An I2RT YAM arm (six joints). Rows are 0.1 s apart.
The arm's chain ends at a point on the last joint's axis. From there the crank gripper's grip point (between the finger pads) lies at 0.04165 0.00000 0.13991 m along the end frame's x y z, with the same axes.
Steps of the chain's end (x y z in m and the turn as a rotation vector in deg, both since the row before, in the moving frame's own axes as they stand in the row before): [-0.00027 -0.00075 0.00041 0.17 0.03 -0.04]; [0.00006 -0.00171 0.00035 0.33 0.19 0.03]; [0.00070 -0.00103 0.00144 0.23 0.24 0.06]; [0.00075 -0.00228 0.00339 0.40 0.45 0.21]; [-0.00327 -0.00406 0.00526 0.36 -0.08 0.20]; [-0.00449 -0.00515 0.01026 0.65 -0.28 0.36]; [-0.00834 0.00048 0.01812 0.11 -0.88 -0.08]
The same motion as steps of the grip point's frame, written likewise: [-0.00020 -0.00119 0.00039 0.17 0.03 -0.04]; [0.00052 -0.00249 0.00021 0.33 0.19 0.03]; [0.00129 -0.00155 0.00126 0.23 0.24 0.06]; [0.00185 -0.00310 0.00306 0.40 0.45 0.21]; [-0.00346 -0.00479 0.00532 0.36 -0.08 0.20]; [-0.00517 -0.00648 0.01045 0.65 -0.28 0.36]; [-0.01049 0.00015 0.01874 0.11 -0.88 -0.08]
